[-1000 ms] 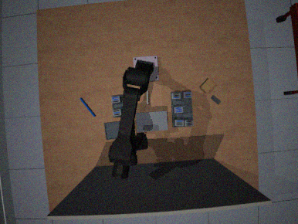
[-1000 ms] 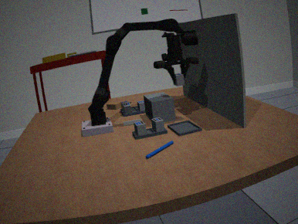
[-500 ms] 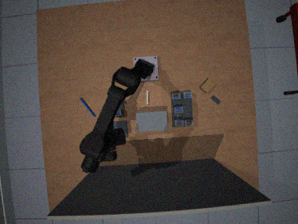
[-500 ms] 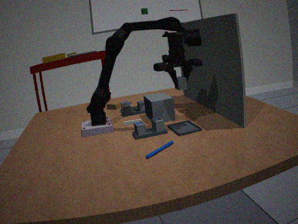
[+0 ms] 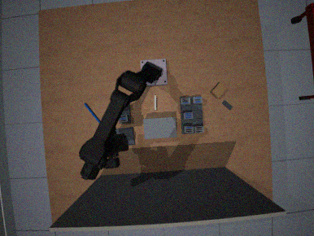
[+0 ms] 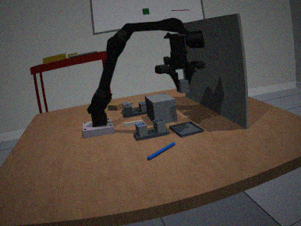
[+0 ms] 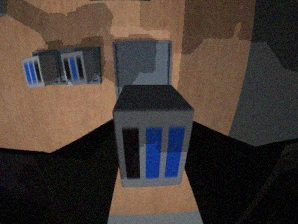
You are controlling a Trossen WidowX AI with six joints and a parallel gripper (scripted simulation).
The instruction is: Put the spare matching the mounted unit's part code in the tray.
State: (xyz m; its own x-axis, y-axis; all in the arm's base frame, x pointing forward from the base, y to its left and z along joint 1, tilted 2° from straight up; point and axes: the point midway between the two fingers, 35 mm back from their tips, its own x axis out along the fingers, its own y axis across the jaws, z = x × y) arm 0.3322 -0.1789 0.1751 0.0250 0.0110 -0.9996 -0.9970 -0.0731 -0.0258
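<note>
The flat dark tray lies 160 mm below my gripper tip. Round my gripper tip: blue pen 140 mm behind, 160 mm to the right, 160 mm below; mounted unit 50 mm behind, 220 mm to the left, 110 mm below; tall dark panel 200 mm ahead, 220 mm to the left, 60 mm above.
</note>
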